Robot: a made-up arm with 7 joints.
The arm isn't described. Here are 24 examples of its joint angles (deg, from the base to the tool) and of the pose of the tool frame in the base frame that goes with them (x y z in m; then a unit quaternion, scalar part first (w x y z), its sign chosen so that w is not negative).
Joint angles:
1: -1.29 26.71 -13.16 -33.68 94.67 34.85 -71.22
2: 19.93 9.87 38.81 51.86 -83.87 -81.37 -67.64
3: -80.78 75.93 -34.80 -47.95 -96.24 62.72 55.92
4: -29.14 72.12 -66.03 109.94 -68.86 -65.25 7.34
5: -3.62 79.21 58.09 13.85 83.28 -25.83 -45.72
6: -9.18 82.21 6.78 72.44 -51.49 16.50 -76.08
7: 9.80 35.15 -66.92 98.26 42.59 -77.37 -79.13
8: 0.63 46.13 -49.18 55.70 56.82 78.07 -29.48
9: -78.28 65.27 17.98 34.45 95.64 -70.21 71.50
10: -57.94 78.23 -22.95 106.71 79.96 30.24 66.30
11: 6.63 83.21 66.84 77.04 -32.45 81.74 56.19
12: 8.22 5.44 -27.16 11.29 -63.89 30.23 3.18
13: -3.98 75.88 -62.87 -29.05 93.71 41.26 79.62
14: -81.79 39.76 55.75 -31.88 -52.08 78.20 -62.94
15: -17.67 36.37 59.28 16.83 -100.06 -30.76 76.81
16: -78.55 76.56 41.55 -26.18 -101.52 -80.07 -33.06
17: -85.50 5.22 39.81 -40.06 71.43 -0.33 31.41
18: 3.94 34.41 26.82 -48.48 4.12 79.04 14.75
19: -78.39 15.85 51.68 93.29 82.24 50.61 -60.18
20: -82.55 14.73 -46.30 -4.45 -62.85 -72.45 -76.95
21: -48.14 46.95 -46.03 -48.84 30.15 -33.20 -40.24
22: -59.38 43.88 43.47 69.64 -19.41 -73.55 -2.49
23: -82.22 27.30 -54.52 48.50 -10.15 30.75 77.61
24: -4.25 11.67 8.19 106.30 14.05 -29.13 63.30
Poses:
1: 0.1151 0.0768 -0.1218 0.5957 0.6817 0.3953 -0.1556
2: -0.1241 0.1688 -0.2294 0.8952 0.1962 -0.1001 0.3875
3: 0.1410 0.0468 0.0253 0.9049 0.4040 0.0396 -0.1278
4: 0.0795 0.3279 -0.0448 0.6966 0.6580 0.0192 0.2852
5: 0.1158 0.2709 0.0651 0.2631 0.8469 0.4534 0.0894
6: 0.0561 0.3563 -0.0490 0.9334 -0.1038 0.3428 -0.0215
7: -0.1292 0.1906 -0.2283 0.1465 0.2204 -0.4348 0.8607
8: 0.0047 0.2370 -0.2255 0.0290 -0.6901 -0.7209 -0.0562
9: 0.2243 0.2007 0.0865 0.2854 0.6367 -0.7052 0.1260
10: 0.0855 0.3441 -0.0162 0.1073 -0.9368 -0.2203 -0.2498
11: -0.0076 0.3348 -0.0412 0.1924 -0.0866 0.6257 0.7510
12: 0.0332 -0.0203 -0.2644 0.6836 -0.4320 0.5728 -0.1340
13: 0.0659 0.1144 -0.1463 0.3901 0.5783 -0.7164 0.0172
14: 0.1418 0.1481 0.0979 0.7281 0.0991 -0.3752 -0.5650
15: 0.0872 0.2821 -0.1007 0.1944 -0.7089 -0.1637 0.6580
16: 0.0192 0.1832 0.1265 0.1214 0.0304 0.9676 0.2193
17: 0.1451 0.0773 0.0863 0.3627 0.0877 -0.5772 0.7264
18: 0.0845 0.1580 -0.0923 0.8162 0.3167 0.2761 0.3966
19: 0.2866 0.0754 -0.1539 0.6555 0.0370 0.6997 -0.2819
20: 0.1967 -0.0651 0.0353 0.0978 0.0007 -0.7641 -0.6377
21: 0.1066 0.0048 -0.0466 0.2188 0.5477 -0.5591 -0.5827
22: 0.2140 0.2415 -0.0616 0.7329 0.0622 -0.5440 0.4039
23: 0.3232 0.0226 -0.0701 0.7085 0.4933 -0.2025 0.4622
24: -0.0728 0.0994 -0.3129 0.6174 0.4359 0.5411 0.3687
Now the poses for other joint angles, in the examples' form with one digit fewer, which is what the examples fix.
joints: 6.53 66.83 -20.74 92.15 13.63 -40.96 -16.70
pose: -0.037 0.328 -0.131 0.532 0.468 0.685 -0.168
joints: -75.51 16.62 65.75 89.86 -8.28 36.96 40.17
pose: 0.294 0.046 -0.158 0.702 -0.305 0.592 0.254
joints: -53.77 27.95 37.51 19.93 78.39 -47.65 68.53
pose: 0.251 0.149 -0.045 0.482 0.427 -0.644 0.413
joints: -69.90 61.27 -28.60 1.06 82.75 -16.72 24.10
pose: 0.250 0.085 0.028 0.170 0.830 -0.529 0.051
